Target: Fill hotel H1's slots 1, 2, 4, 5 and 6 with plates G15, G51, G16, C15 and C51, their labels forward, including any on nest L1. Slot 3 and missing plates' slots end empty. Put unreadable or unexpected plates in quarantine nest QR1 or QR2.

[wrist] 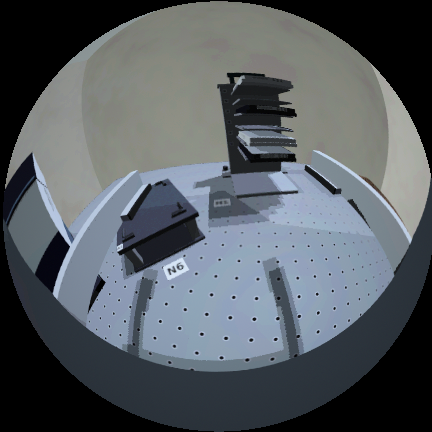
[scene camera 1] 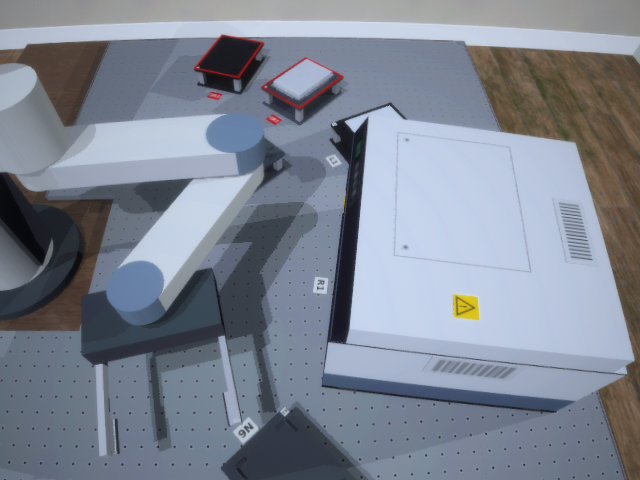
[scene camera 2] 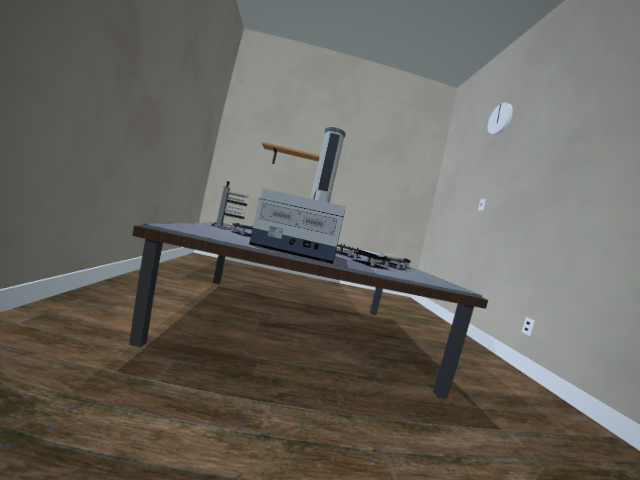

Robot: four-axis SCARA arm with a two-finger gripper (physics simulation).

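Note:
Hotel H1 stands upright ahead in the wrist view. It holds a pale plate at the top, a black plate below, then a white plate and a low black plate; their labels are too small to read. My gripper is open and empty, spread wide above the table, short of the hotel. In scene camera 1, a white plate sits on one red-rimmed quarantine nest; the other red-rimmed nest shows a bare black top. A white surface shows on nest L1, partly hidden.
A large white instrument stands beside the R1 label and hides part of L1. The dark nest N6, with bare top, stands near my finger on the instrument side. Another nest is mostly hidden under the arm.

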